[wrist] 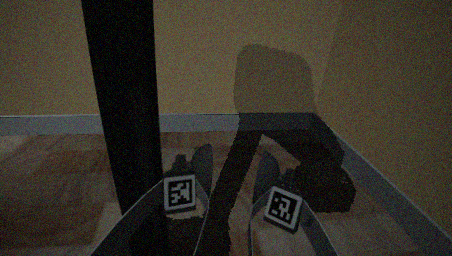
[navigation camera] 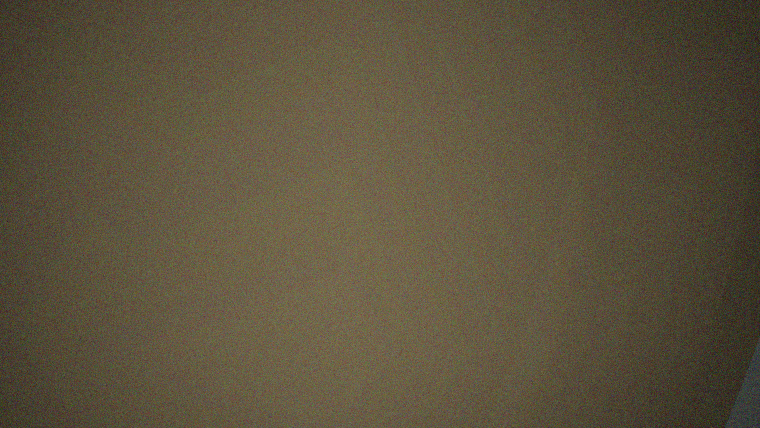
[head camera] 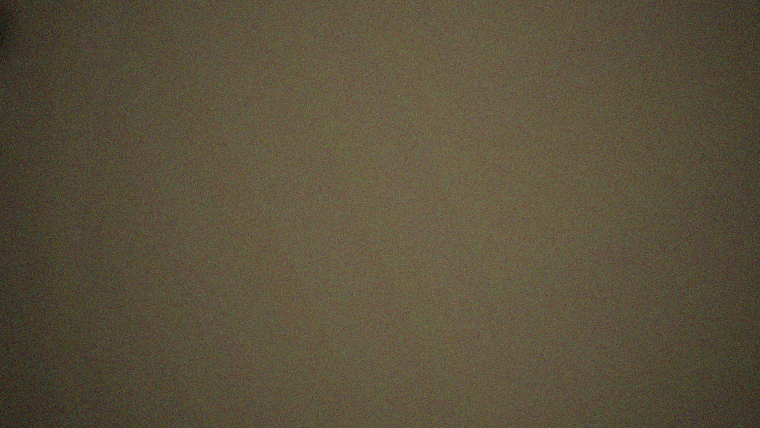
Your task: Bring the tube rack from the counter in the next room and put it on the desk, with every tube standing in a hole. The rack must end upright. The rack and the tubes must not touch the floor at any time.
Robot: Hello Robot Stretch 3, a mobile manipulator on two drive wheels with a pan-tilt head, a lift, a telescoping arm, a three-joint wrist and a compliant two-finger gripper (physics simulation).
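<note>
My gripper shows in the wrist view with its two fingertips apart and nothing between them; it is open and empty. Floor and shadow show behind the fingers. The tube rack, the tubes, the counter and the desk do not show in the three views.
A plain tan wall fills most of the head and navigation views. In the wrist view a grey baseboard meets a room corner, a dark upright post stands left, and shadows fall over the wooden floor.
</note>
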